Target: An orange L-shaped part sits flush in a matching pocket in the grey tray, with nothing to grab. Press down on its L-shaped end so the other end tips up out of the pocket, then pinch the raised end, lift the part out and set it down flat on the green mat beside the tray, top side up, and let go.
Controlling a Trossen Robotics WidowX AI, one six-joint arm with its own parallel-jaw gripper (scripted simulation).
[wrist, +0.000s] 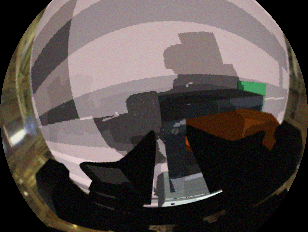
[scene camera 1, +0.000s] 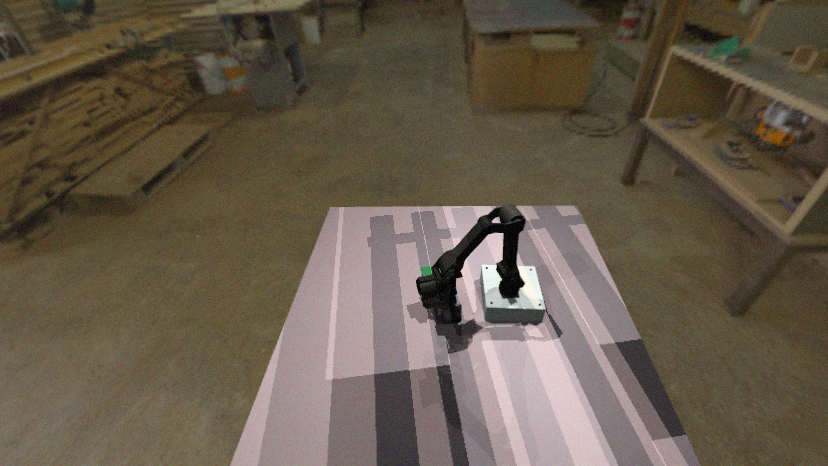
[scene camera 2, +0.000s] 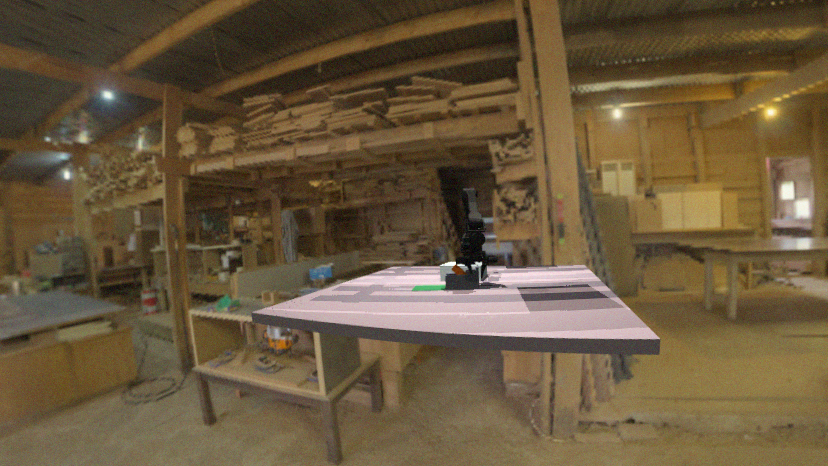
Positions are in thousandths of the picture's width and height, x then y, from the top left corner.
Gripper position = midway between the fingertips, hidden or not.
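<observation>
My gripper is visible at (scene camera 1: 539,677) and at (wrist: 550,567). An orange L-shaped part (wrist: 765,541) is also visible.
</observation>
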